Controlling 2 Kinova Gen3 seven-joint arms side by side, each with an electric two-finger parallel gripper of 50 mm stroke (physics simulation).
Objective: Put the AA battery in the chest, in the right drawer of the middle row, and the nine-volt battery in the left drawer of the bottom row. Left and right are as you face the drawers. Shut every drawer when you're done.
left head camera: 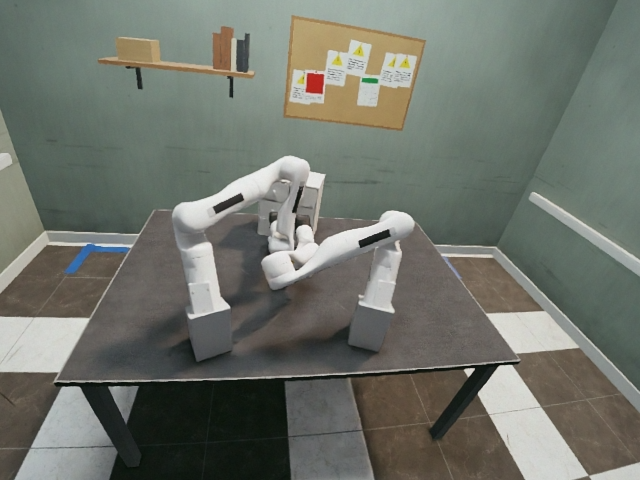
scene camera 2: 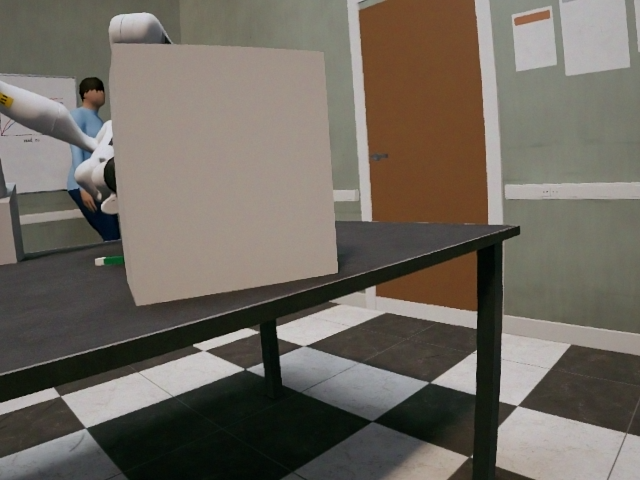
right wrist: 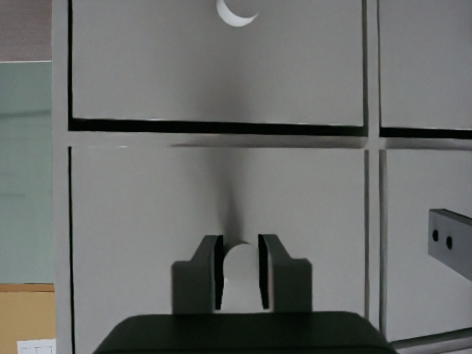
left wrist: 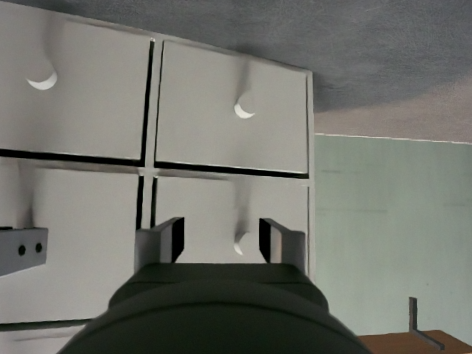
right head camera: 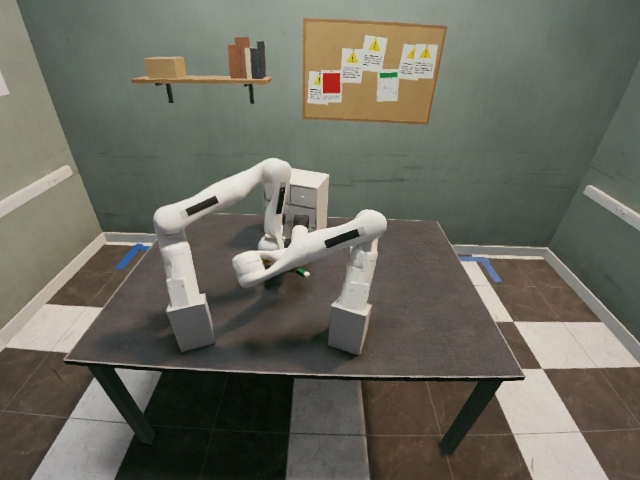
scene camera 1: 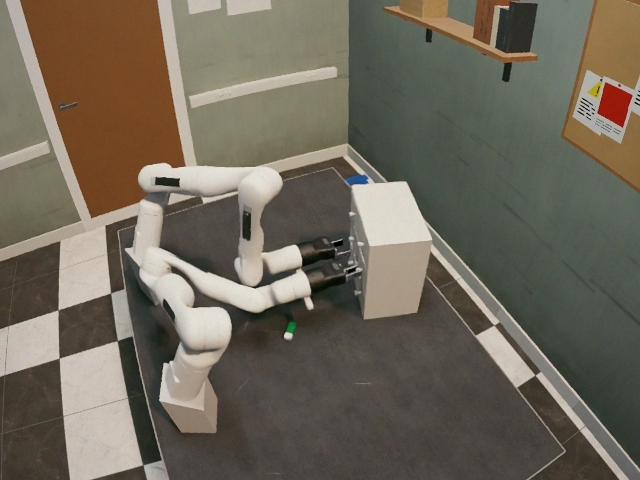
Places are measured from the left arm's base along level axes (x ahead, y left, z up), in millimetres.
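Pixels of known places: left gripper, fingertip midpoint: [left head camera: 275, 215] [left wrist: 221, 233] [scene camera 1: 346, 247]; right gripper, fingertip midpoint: [left head camera: 299, 216] [right wrist: 240, 260] [left wrist: 23, 245] [right head camera: 302, 216] [scene camera 1: 359, 270]; left arm's base at its link origin: [left head camera: 206, 307] [right head camera: 186, 302]; right arm's base at its link origin: [left head camera: 375, 303] [right head camera: 352, 305] [scene camera 1: 183, 386].
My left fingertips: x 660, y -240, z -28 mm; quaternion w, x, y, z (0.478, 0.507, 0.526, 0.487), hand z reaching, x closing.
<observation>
For each thing: its top centre in the pictures, then the offset to it from my left fingertips. Level surfaces: height alone.
- white drawer chest at its top centre: [scene camera 2: 210, 64] [scene camera 1: 389, 210] [left head camera: 293, 175] [right head camera: 296, 176] 104 mm ahead, 83 mm right, 179 mm up
- white object at its top centre: [scene camera 2: 110, 257] [scene camera 1: 290, 330] [right head camera: 303, 271] 272 mm back, 139 mm right, 142 mm down
- table at its surface level: 154 mm down
The white drawer chest [left head camera: 319, 198] [right head camera: 321, 201] [scene camera 1: 392, 279] [scene camera 2: 222, 170] stands at the table's back; its visible drawers look about flush. Both wrist views show it upside down. My left gripper [scene camera 1: 341, 248] [left wrist: 221, 233] is open before the middle row's left drawer, whose knob [left wrist: 241, 244] shows between the spread fingers, apart from them. My right gripper [scene camera 1: 352, 270] [right wrist: 240, 260] is shut on the knob [right wrist: 241, 292] of the middle row's right drawer. A green and white object [right head camera: 301, 270] [scene camera 1: 290, 330] [scene camera 2: 109, 260] lies on the table; I cannot tell what it is. I cannot identify either battery.
The two forearms run close together in front of the chest, and the grippers are side by side. One right finger [left wrist: 22, 251] shows at the left wrist view's edge, and one left finger [right wrist: 450, 242] at the right wrist view's edge. A wall shelf [left head camera: 175, 67] hangs behind the table [left head camera: 423, 320].
</observation>
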